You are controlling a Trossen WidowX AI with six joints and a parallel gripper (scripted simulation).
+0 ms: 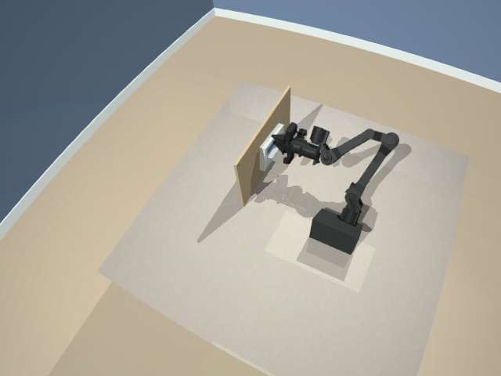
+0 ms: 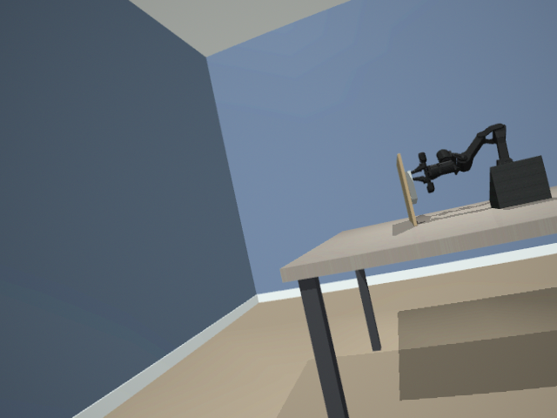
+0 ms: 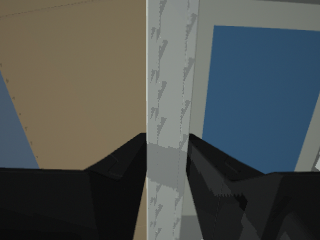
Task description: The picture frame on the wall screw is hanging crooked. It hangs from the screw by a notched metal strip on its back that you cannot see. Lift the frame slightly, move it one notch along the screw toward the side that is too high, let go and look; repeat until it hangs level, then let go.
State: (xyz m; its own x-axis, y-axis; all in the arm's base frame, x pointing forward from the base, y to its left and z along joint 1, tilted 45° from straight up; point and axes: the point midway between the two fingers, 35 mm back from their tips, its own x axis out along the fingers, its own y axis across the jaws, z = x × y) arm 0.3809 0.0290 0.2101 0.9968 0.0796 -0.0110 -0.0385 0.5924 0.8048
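The picture frame is 5 cm below my gripper tip, 1 cm to the left of it and 1 cm ahead of it. The rest, counted from my gripper tip: board (6 cm below, 2 cm ahead, 1 cm to the left).
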